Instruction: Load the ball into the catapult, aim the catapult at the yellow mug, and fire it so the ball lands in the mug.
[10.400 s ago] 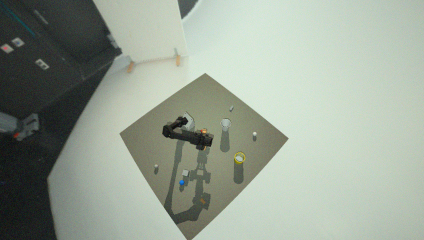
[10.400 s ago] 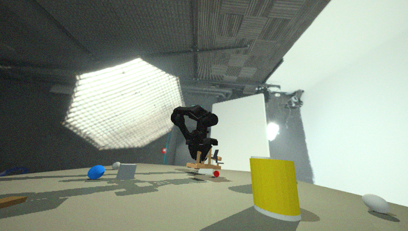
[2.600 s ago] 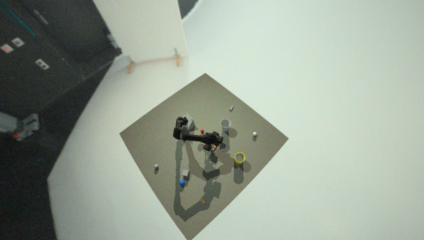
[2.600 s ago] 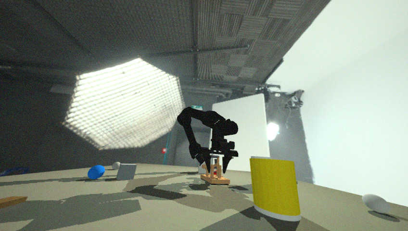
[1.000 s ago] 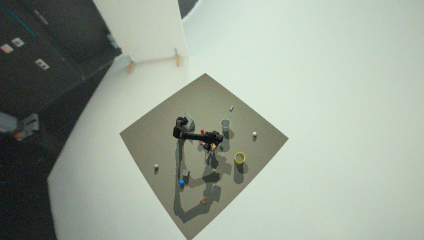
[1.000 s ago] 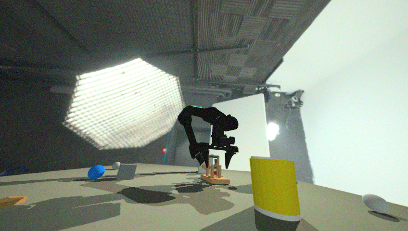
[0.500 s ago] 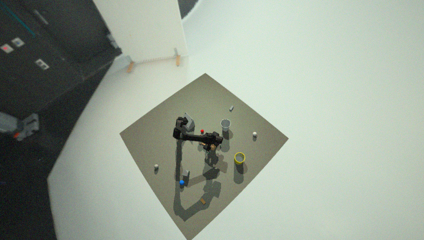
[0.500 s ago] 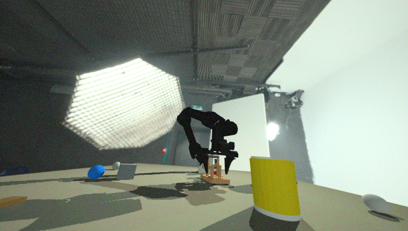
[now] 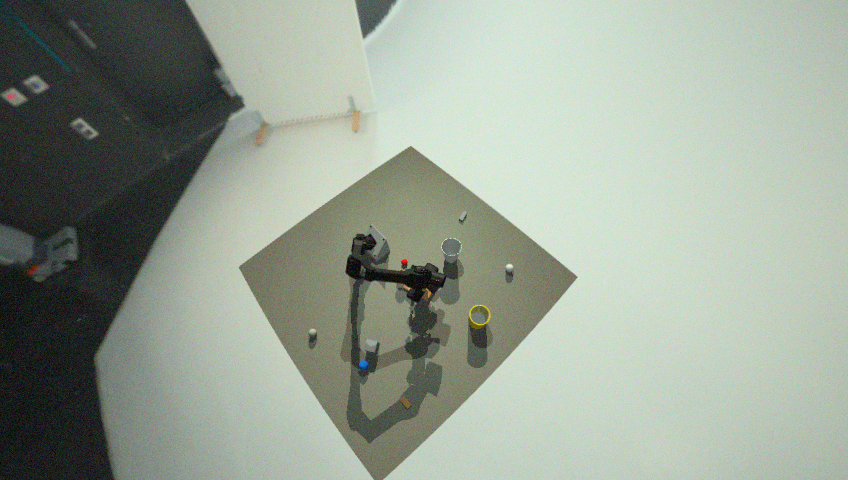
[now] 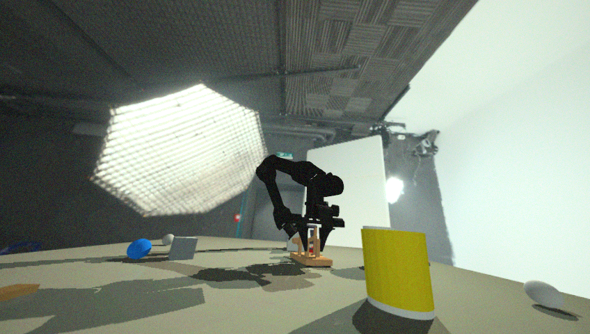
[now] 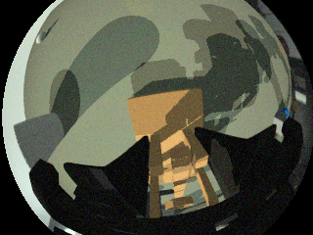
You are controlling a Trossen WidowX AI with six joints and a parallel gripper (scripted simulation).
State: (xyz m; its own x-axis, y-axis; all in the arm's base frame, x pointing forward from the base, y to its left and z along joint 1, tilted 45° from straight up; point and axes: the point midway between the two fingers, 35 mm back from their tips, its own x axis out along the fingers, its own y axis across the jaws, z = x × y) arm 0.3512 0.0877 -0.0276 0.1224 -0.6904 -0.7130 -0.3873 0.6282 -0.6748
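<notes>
My gripper tip is 18 cm past the red ball and 2 cm above it. From my gripper tip the other things lie so: grey mug 21 cm to the left, 6 cm behind; then yellow mug 27 cm ahead, 11 cm to the left; then wooden catapult 6 cm behind, 2 cm to the right, 2 cm above.
</notes>
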